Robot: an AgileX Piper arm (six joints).
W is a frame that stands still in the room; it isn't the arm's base.
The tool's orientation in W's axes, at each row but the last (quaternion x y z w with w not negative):
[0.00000 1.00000 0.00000 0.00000]
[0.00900 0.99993 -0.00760 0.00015]
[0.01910 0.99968 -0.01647 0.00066]
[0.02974 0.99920 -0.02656 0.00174]
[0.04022 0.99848 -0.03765 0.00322]
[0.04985 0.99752 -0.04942 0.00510]
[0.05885 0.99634 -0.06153 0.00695]
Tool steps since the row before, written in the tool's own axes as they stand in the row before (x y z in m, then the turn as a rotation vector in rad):
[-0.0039 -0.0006 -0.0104 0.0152 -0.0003 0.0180]
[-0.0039 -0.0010 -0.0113 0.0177 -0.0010 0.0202]
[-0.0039 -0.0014 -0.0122 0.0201 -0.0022 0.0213]
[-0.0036 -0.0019 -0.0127 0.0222 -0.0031 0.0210]
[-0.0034 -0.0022 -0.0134 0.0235 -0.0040 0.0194]
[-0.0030 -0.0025 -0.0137 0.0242 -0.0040 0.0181]
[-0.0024 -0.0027 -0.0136 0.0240 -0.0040 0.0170]
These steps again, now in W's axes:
[0.0039 -0.0006 0.0104 -0.0152 -0.0003 -0.0180]
[0.0039 -0.0009 0.0113 -0.0177 -0.0010 -0.0202]
[0.0038 -0.0011 0.0122 -0.0202 -0.0021 -0.0213]
[0.0035 -0.0014 0.0128 -0.0223 -0.0029 -0.0209]
[0.0032 -0.0014 0.0136 -0.0237 -0.0036 -0.0193]
[0.0027 -0.0014 0.0139 -0.0244 -0.0034 -0.0180]
[0.0020 -0.0013 0.0139 -0.0242 -0.0032 -0.0169]

